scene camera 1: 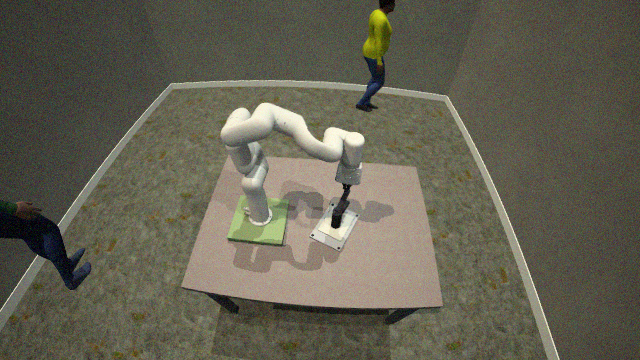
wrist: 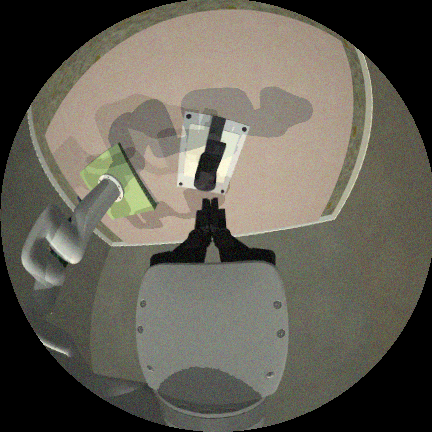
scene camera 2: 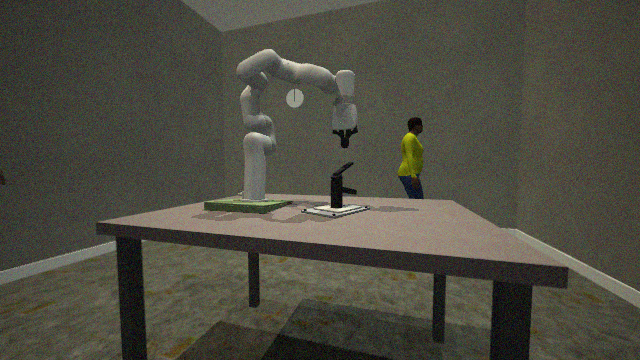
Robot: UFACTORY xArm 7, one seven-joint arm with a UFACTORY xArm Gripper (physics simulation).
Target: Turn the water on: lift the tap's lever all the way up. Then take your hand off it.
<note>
In view: a black tap (scene camera 2: 337,189).
</note>
